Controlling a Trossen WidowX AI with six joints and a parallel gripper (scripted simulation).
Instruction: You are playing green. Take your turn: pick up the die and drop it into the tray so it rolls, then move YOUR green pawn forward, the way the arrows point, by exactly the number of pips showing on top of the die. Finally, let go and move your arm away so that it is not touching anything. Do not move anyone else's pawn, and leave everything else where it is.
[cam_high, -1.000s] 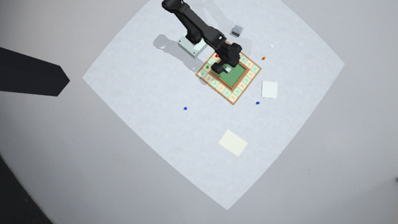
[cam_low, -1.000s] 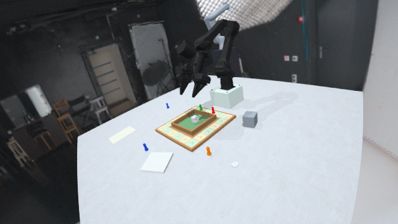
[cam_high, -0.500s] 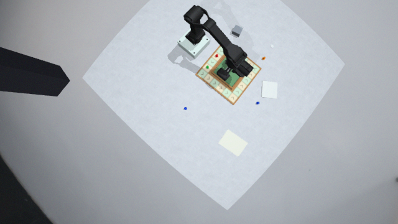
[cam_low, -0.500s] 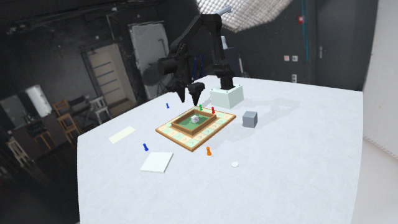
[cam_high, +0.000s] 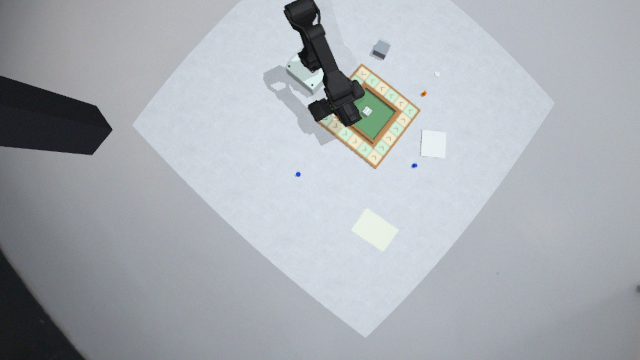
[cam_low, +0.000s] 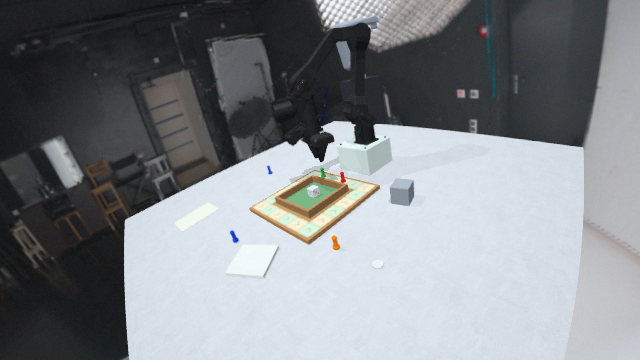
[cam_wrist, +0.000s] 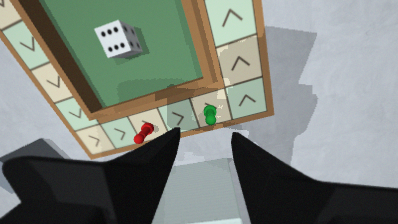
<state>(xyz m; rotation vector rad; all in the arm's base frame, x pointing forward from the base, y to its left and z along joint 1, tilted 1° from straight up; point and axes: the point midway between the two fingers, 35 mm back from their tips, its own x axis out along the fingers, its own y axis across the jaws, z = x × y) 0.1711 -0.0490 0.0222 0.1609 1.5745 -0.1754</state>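
The green pawn lies 5 cm below my gripper tip. The rest, counted from my gripper tip: red pawn 8 cm to the left, 5 cm below, 2 cm behind; white die 9 cm ahead, 8 cm to the left, 5 cm below; green tray 10 cm ahead, 8 cm to the left, 7 cm below.
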